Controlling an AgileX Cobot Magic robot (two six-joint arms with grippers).
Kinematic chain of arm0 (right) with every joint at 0, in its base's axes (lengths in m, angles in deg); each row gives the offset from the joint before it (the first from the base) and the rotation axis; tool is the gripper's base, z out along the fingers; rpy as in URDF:
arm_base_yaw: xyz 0 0 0.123 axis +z
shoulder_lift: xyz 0 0 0 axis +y
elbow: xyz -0.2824 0 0.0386 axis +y
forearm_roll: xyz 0.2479 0 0.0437 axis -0.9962 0 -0.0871
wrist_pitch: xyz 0 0 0 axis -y
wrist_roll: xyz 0.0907 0 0.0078 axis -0.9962 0 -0.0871
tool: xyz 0 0 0 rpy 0 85 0
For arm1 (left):
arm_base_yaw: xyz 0 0 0.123 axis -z
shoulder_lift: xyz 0 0 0 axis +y
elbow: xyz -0.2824 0 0.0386 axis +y
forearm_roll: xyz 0.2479 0 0.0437 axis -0.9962 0 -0.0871
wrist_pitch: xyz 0 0 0 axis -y
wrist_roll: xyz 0.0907 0 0.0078 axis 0.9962 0 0.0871
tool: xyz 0 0 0 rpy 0 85 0
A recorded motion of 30 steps. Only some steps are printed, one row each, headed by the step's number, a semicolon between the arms.
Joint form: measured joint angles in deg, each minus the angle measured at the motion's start. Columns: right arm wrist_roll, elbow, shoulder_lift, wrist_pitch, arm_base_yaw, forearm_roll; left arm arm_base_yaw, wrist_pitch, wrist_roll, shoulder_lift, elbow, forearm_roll.
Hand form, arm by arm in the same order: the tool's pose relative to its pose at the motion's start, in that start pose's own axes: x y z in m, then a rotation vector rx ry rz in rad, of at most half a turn. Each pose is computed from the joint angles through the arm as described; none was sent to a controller.
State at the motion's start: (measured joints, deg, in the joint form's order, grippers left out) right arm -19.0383 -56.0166 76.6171 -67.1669 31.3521 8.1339; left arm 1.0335 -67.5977 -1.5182 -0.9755 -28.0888 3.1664
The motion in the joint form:
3: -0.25 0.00 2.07 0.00 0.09 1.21; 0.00 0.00 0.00 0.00 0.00 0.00
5: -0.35 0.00 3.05 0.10 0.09 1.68; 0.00 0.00 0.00 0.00 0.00 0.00
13: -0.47 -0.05 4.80 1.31 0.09 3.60; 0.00 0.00 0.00 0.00 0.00 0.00
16: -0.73 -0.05 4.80 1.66 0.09 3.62; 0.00 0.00 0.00 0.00 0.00 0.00
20: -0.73 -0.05 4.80 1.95 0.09 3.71; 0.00 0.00 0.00 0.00 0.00 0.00
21: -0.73 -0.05 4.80 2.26 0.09 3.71; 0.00 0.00 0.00 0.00 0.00 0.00
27: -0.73 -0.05 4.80 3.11 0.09 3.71; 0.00 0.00 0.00 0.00 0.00 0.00
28: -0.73 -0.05 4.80 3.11 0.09 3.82; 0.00 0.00 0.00 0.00 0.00 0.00
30: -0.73 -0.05 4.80 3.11 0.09 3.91; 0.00 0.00 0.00 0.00 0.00 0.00
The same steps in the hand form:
3: -0.0041 0.0009 0.0089 0.0279 0.0279 -0.0104; 0.0000 0.0000 0.0000 0.0000 0.0000 0.0000
5: -0.0061 0.0014 0.0132 0.0390 0.0400 -0.0145; 0.0000 0.0000 0.0000 0.0000 0.0000 0.0000
13: -0.0117 0.0013 0.0208 0.0682 0.0382 -0.0315; 0.0000 0.0000 0.0000 0.0000 0.0000 0.0000
16: -0.0122 0.0015 0.0208 0.0664 0.0322 -0.0273; 0.0000 0.0000 0.0000 0.0000 0.0000 0.0000
20: -0.0127 0.0015 0.0208 0.0660 0.0270 -0.0281; 0.0000 0.0000 0.0000 0.0000 0.0000 0.0000
21: -0.0131 0.0017 0.0209 0.0641 0.0219 -0.0282; 0.0000 0.0000 0.0000 0.0000 0.0000 0.0000
27: -0.0144 0.0022 0.0209 0.0588 0.0081 -0.0286; 0.0000 0.0000 0.0000 0.0000 0.0000 0.0000
28: -0.0144 0.0020 0.0209 0.0604 0.0075 -0.0295; 0.0000 0.0000 0.0000 0.0000 0.0000 0.0000
30: -0.0145 0.0019 0.0209 0.0618 0.0070 -0.0302; 0.0000 0.0000 0.0000 0.0000 0.0000 0.0000

